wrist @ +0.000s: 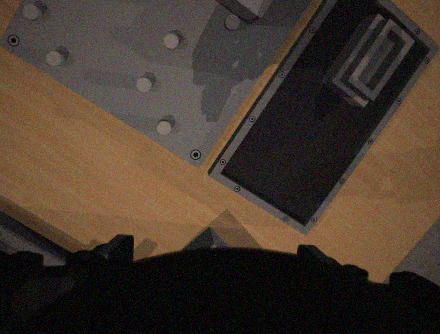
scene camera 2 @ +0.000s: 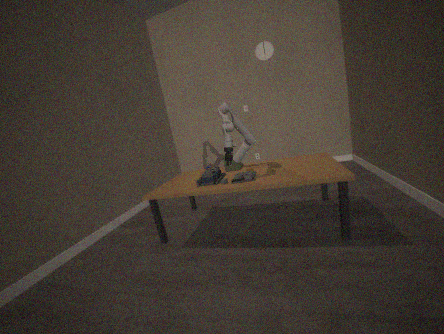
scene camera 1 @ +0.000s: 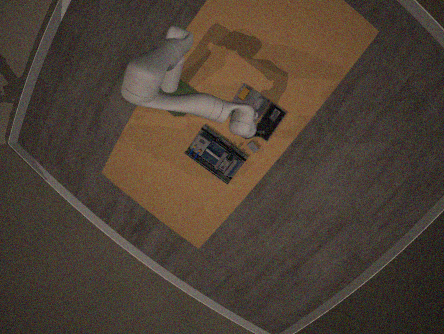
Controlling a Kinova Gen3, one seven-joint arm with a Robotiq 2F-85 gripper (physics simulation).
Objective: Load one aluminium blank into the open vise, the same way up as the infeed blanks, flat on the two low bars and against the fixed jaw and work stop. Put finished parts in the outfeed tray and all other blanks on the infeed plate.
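Places are measured from the arm's base along level axes (x ahead, y left, z up), in millimetres.
Pixels of known places: gripper, fingertip midpoint: [scene camera 2: 228, 165]; arm's base, origin of the base link: [scene camera 2: 235, 160] [scene camera 1: 168, 86].
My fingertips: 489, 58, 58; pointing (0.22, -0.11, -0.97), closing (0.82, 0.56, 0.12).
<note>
Ahead of a thing's pixels: the offset from my fingertips to its top centre, as dx, dy, dz.
The vise @[-72, -206, -33] [scene camera 1: 216, 154] [scene camera 2: 210, 175] stands on the table with its jaws apart and no blank in it. A loose grey aluminium blank @[+59, -49, -98] [scene camera 1: 254, 146] lies on the bare table between the vise and the black outfeed tray [scene camera 1: 267, 127] [wrist: 298, 132]. A stepped grey finished part @[+42, +155, -91] [scene camera 1: 274, 114] [wrist: 361, 76] sits in the tray. The grey infeed plate @[-98, +99, -124] [scene camera 1: 254, 99] [wrist: 119, 63] with round pegs lies beside the tray. My gripper [wrist: 215, 261] [scene camera 2: 228, 160] is open and empty. It hangs over the table near the plate and tray corners, and a dark grey corner shows below it, between the fingers.
A yellow block @[-152, +141, -88] [scene camera 1: 243, 93] lies on the far end of the infeed plate. The arm's base [scene camera 1: 179, 89] stands on a green pad at the table's back. The wrist hides the gripper in the overhead view.
</note>
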